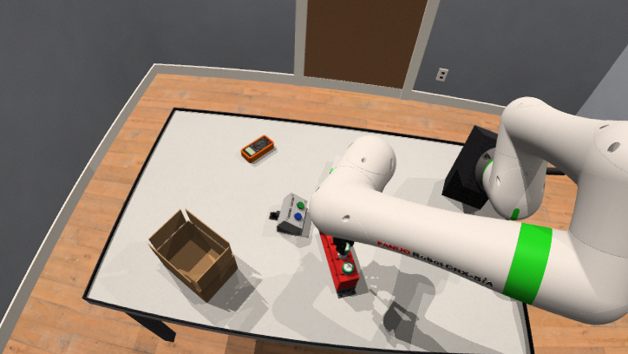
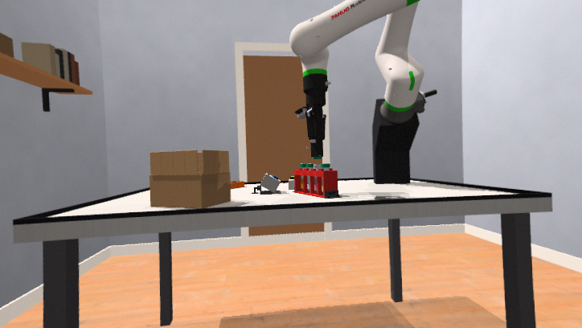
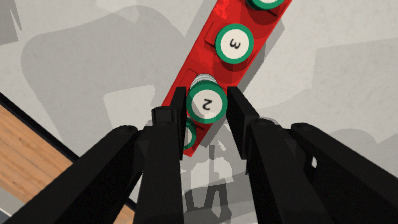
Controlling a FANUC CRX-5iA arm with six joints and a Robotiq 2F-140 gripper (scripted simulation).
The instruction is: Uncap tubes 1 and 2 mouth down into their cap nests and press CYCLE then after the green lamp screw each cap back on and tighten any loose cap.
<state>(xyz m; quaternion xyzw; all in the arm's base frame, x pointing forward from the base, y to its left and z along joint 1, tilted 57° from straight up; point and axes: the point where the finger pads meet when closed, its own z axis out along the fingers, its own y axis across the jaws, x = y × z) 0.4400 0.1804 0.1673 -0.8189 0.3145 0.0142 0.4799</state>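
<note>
Right now my hand is 2 cm short of the cap 3, 5 cm to the left of it and 7 cm above it. Also, from my hand: cap 1: 2 cm behind, 5 cm to the left, 7 cm below; cap 2: 3 cm below; cap 4: 5 cm ahead, 9 cm to the right, 7 cm below.
</note>
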